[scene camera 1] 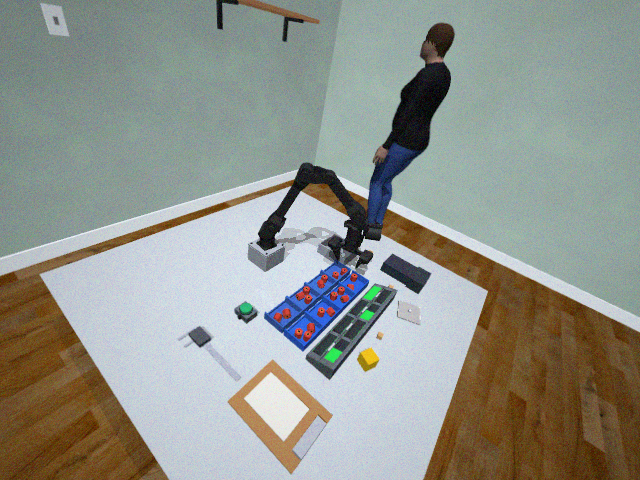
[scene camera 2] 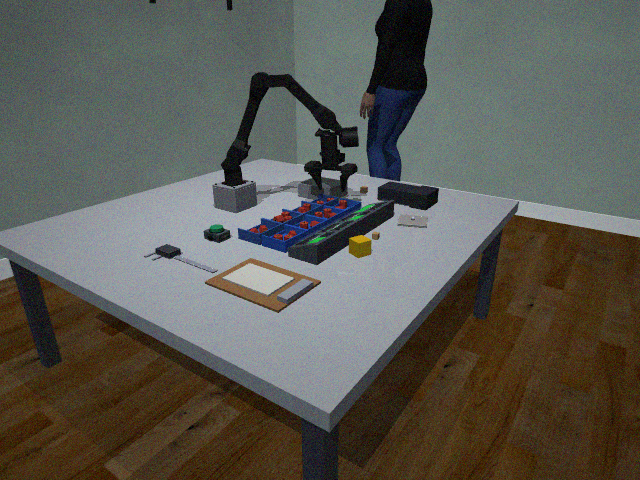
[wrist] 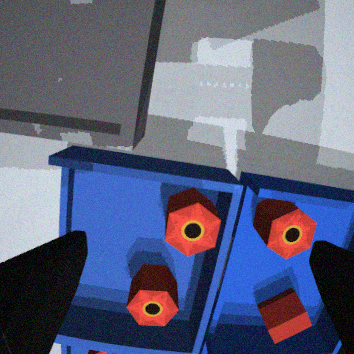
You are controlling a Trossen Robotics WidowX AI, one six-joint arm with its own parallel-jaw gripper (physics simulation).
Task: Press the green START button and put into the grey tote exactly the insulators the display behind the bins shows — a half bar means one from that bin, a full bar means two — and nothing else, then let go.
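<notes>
My gripper [scene camera 1: 347, 262] [scene camera 2: 331, 191] [wrist: 201, 248] is open and empty, pointing down above the far end of the blue bins [scene camera 1: 265, 316] [scene camera 2: 276, 245] [wrist: 145, 167]. In the wrist view, the far left bin holds two upright red insulators [wrist: 193, 230] [wrist: 152, 308]. The far right bin holds one upright insulator [wrist: 292, 234] near my right finger and one lying on its side [wrist: 284, 316]. The grey tote [scene camera 1: 325, 251] [scene camera 2: 306, 190] [wrist: 145, 75] is partly hidden; its whole inside does not show. The display [scene camera 1: 329, 369] [scene camera 2: 330, 248] shows three green bars, the farthest looking longest. The green button [scene camera 1: 246, 308] [scene camera 2: 216, 228] stands left of the bins.
A black box [scene camera 1: 405, 272] [scene camera 2: 407, 194] stands far right. A light plate [scene camera 1: 408, 312] [scene camera 2: 412, 221], a yellow cube [scene camera 1: 368, 359] [scene camera 2: 359, 246] and small wooden cubes [scene camera 1: 379, 335] [scene camera 2: 375, 235] lie right of the display. A clipboard [scene camera 1: 276, 405] [scene camera 2: 258, 279] and caliper [scene camera 1: 200, 335] [scene camera 2: 168, 251] lie nearer. A person [scene camera 1: 423, 103] [scene camera 2: 400, 77] stands behind.
</notes>
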